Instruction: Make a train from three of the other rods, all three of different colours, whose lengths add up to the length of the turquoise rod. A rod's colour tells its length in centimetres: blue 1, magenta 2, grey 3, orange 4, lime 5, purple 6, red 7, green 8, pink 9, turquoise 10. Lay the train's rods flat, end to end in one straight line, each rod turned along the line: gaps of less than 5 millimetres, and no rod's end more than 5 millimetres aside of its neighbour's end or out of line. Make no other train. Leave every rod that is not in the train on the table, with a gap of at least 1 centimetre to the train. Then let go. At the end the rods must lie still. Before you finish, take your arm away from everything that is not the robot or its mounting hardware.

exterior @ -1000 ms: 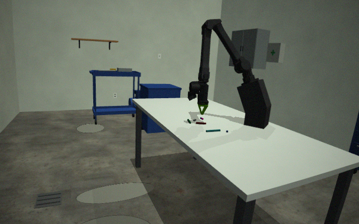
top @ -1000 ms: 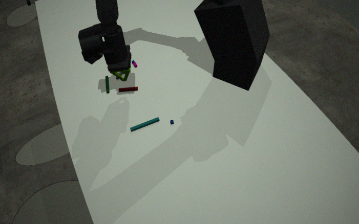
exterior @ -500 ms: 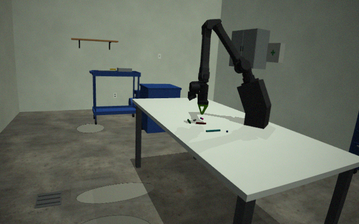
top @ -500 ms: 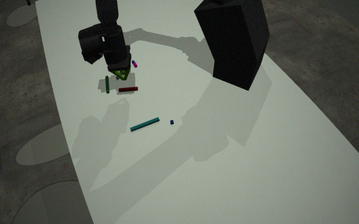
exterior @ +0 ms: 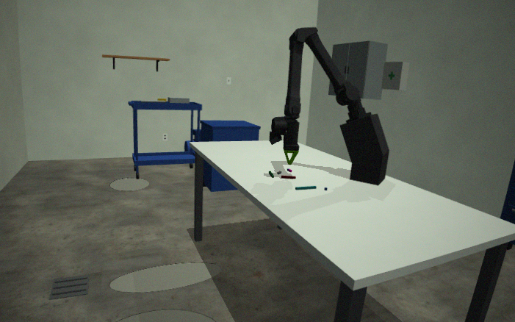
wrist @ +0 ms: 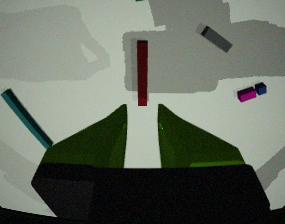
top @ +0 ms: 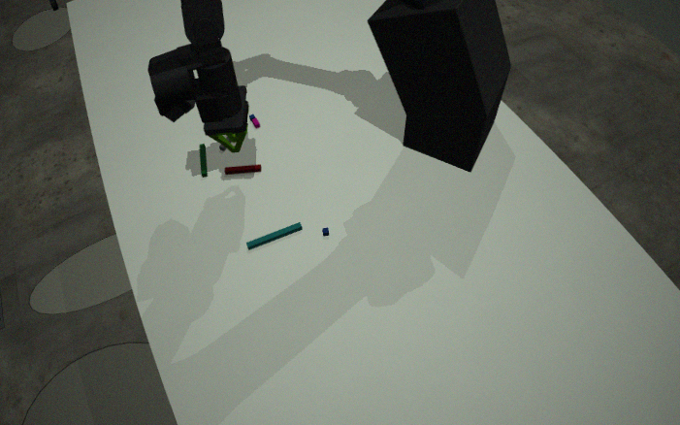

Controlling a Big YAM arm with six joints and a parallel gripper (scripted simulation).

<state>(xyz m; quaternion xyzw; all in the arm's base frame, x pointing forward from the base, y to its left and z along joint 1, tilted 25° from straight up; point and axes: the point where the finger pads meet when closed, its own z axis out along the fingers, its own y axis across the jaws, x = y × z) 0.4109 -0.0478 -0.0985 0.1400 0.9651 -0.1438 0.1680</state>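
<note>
The red rod is 70 mm below my hand. Round my hand: green rod (70 mm below, 70 mm ahead, 60 mm to the right); then magenta rod (110 mm to the right, 70 mm below, 60 mm behind); then grey rod (80 mm to the right, 70 mm below, 10 mm ahead).
</note>
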